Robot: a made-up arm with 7 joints.
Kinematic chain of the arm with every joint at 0, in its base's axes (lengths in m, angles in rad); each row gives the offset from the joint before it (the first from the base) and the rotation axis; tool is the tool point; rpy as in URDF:
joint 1: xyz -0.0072 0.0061 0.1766 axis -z
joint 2: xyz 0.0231 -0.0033 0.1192 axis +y
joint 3: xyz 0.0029 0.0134 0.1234 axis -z
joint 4: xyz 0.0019 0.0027 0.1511 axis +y
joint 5: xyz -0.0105 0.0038 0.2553 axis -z
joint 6: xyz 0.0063 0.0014 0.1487 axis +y
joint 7: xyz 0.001 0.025 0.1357 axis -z
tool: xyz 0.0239 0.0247 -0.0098 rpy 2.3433 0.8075 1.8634
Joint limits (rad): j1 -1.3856..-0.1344 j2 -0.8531..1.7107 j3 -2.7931..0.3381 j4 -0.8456..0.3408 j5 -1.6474..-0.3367 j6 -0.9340..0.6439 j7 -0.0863..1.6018
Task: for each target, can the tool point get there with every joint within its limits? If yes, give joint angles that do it. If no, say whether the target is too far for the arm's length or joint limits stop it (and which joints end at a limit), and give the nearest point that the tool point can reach.
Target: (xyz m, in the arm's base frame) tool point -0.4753 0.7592 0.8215
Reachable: no: too far | nearest point -0.1613 0.6080 0.7458 | short by 0.357 m
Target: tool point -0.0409 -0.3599 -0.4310
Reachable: no: joint limits stop it (at a limit: joint 1, joint 2, joint 4, joint 6, joint 7) | nearest point 0.4999 -0.1155 -0.1707 | short by 0.648 m
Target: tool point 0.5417 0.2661 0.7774
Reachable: yes | joints -0.4519 1.3756 -0.1581 -0.6508 -1.5122 -0.0442 0.3355
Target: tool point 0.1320 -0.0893 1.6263
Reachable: no: too far | nearest point 0.0837 -0.0329 1.1010 | short by 0.531 m
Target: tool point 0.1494 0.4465 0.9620
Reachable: yes | joints -1.0464 0.5904 -0.8007 0.0774 -1.1817 0.1550 1.3914
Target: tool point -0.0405 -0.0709 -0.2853
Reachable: no: joint limits stop it (at a limit: joint 1, joint 2, joint 3, joint 4, joint 6, joint 7) | nearest point 0.4899 -0.0539 -0.1949 | short by 0.538 m
